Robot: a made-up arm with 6 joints. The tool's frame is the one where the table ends. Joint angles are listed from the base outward.
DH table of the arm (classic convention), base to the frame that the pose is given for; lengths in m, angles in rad. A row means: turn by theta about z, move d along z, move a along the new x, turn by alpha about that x. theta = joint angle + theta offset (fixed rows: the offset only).
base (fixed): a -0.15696; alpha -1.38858; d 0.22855; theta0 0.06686
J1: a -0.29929; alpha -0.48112; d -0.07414; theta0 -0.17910
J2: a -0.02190; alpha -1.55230; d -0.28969; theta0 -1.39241
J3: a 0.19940; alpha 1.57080; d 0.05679; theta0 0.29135
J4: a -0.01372; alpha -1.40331; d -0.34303; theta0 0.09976
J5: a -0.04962; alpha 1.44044; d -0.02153; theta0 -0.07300
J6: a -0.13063; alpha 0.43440; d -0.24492; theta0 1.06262
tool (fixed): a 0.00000; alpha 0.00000; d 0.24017; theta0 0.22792
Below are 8 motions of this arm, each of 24 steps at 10 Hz.
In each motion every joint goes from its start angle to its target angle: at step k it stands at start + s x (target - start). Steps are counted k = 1, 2, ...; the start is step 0. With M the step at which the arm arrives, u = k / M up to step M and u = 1 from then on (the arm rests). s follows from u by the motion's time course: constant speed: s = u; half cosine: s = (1 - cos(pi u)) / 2; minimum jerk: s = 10 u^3 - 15 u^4 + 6 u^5.
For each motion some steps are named. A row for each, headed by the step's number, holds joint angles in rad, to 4 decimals.
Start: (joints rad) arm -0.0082 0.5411 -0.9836 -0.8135 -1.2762 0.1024
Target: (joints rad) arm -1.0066 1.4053 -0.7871 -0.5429 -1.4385 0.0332
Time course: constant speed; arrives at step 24
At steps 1, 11, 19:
1: -0.0498 0.5771 -0.9754 -0.8022 -1.2830 0.0995
11: -0.4658 0.9372 -0.8935 -0.6895 -1.3506 0.0707
19: -0.7986 1.2253 -0.8280 -0.5993 -1.4047 0.0476

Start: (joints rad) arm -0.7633 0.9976 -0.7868 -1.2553 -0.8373 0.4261
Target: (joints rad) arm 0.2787 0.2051 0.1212 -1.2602 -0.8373 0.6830
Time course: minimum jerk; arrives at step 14
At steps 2, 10, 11, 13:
2: -0.7391 0.9792 -0.7657 -1.2554 -0.8373 0.4321
10: 0.1279 0.3198 -0.0102 -1.2595 -0.8373 0.6458
11: 0.2063 0.2602 0.0581 -1.2599 -0.8373 0.6652
13: 0.2753 0.2077 0.1182 -1.2602 -0.8373 0.6822

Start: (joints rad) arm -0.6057 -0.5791 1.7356 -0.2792 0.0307 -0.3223
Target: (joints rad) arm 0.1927 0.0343 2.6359 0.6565 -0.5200 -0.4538
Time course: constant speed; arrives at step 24
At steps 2, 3, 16, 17, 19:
2: -0.5392 -0.5280 1.8106 -0.2012 -0.0152 -0.3333
3: -0.5059 -0.5024 1.8481 -0.1622 -0.0381 -0.3387
16: -0.0734 -0.1702 2.3358 0.3446 -0.3364 -0.4100
17: -0.0402 -0.1446 2.3733 0.3836 -0.3594 -0.4154
19: 0.0264 -0.0935 2.4483 0.4616 -0.4053 -0.4264

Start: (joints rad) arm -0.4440 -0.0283 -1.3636 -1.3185 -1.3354 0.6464
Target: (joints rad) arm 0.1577 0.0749 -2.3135 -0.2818 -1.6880 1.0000
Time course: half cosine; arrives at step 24
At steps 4, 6, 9, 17, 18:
4: -0.4037 -0.0214 -1.4272 -1.2491 -1.3590 0.6701
6: -0.3559 -0.0132 -1.5027 -1.1667 -1.3870 0.6982
9: -0.2583 0.0036 -1.6568 -0.9985 -1.4442 0.7555
17: 0.0400 0.0547 -2.1277 -0.4846 -1.6190 0.9308
18: 0.0696 0.0598 -2.1744 -0.4336 -1.6364 0.9482

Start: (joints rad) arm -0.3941 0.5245 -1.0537 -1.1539 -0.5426 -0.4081
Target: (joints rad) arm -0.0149 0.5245 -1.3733 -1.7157 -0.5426 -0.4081
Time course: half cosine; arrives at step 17
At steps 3, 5, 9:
3: -0.3657 0.5245 -1.0776 -1.1960 -0.5426 -0.4081
5: -0.3188 0.5245 -1.1172 -1.2655 -0.5426 -0.4081
9: -0.1870 0.5245 -1.2282 -1.4607 -0.5426 -0.4081

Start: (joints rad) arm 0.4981 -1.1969 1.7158 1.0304 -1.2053 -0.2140
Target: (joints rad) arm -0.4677 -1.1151 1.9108 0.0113 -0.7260 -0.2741
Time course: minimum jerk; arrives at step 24
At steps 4, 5, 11, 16, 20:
4: 0.4638 -1.1940 1.7227 0.9942 -1.1883 -0.2161
5: 0.4358 -1.1916 1.7284 0.9646 -1.1744 -0.2179
11: 0.0903 -1.1624 1.7981 0.6001 -1.0029 -0.2394
16: -0.2650 -1.1323 1.8699 0.2252 -0.8266 -0.2615
20: -0.4334 -1.1180 1.9039 0.0475 -0.7430 -0.2720

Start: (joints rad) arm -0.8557 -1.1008 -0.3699 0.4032 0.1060 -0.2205
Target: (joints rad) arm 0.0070 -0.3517 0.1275 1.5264 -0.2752 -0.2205
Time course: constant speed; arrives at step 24
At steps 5, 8, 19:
5: -0.6760 -0.9447 -0.2663 0.6372 0.0266 -0.2205
8: -0.5681 -0.8511 -0.2041 0.7776 -0.0211 -0.2205
19: -0.1727 -0.5078 0.0239 1.2924 -0.1958 -0.2205

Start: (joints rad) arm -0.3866 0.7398 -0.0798 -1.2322 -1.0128 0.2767
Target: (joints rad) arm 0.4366 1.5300 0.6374 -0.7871 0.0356 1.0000
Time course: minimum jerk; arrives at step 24
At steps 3, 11, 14, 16, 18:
3: -0.3734 0.7525 -0.0683 -1.2251 -0.9960 0.2883
11: -0.0390 1.0735 0.2230 -1.0443 -0.5701 0.5821
14: 0.1513 1.2561 0.3888 -0.9414 -0.3278 0.7493
16: 0.2638 1.3642 0.4869 -0.8805 -0.1844 0.8482
18: 0.3514 1.4482 0.5632 -0.8332 -0.0729 0.9251

